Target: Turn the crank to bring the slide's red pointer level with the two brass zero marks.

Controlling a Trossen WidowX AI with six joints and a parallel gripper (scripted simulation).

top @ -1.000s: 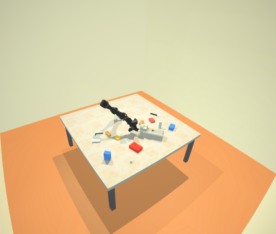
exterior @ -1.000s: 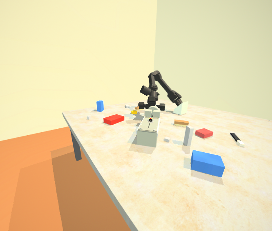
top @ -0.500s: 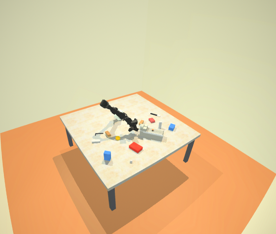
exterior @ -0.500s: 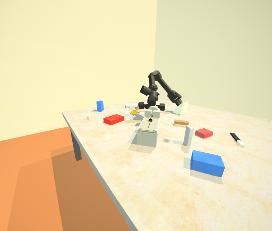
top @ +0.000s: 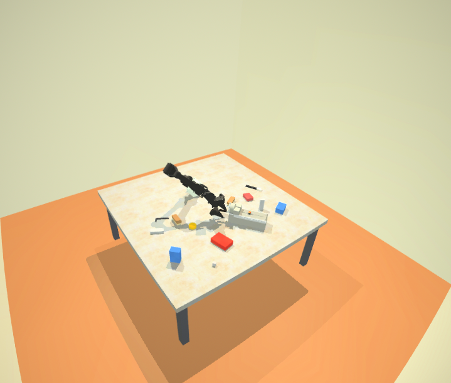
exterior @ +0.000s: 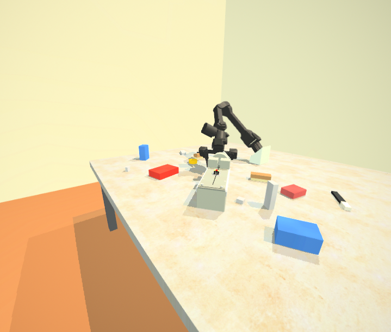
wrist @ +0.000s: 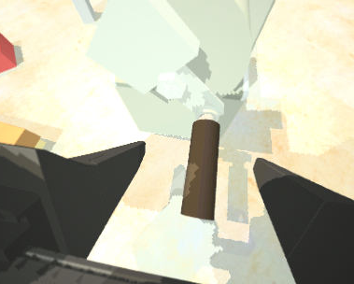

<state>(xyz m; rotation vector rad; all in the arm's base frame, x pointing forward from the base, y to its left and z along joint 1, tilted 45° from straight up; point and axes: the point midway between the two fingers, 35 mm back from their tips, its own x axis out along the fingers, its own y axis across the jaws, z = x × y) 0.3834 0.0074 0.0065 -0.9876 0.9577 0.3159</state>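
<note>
The brown crank handle lies 1 cm behind my gripper tip, 1 cm to the right of it and 3 cm above it. Also, from my gripper tip: red pointer (12 cm ahead, 12 cm to the left, 4 cm above); then crank (1 cm to the left, 4 cm above); then yellow disc (4 cm behind, 24 cm to the right, 3 cm below).
</note>
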